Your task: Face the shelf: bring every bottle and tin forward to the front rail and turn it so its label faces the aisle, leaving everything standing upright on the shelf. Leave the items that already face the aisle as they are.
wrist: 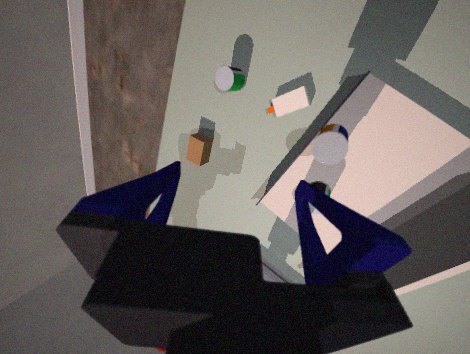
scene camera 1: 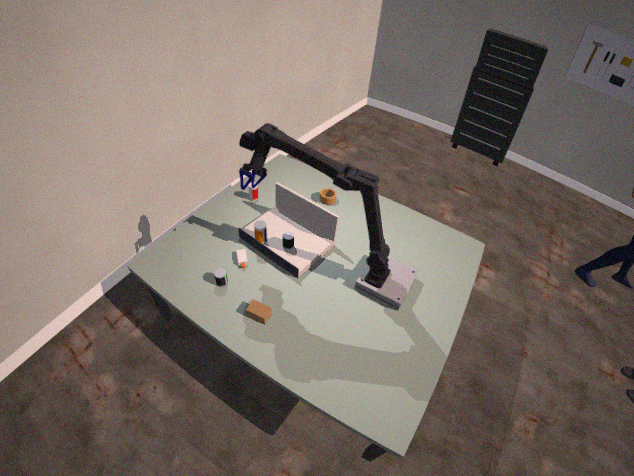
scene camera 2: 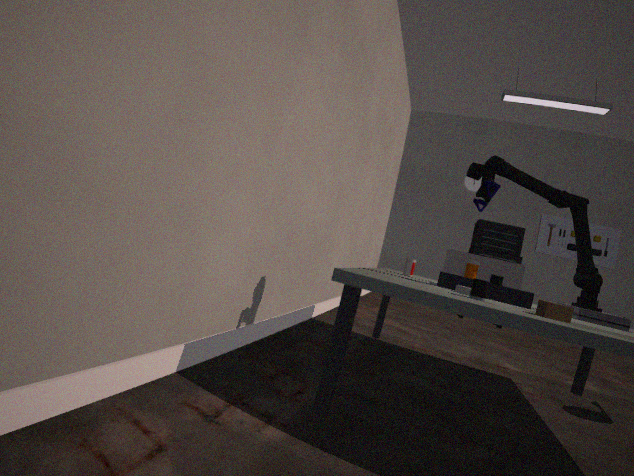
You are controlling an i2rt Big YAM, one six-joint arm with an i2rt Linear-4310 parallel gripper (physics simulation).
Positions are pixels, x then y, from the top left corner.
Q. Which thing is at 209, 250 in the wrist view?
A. My gripper.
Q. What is my gripper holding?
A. Nothing.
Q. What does the white bottle with orange cap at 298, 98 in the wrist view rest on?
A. The table.
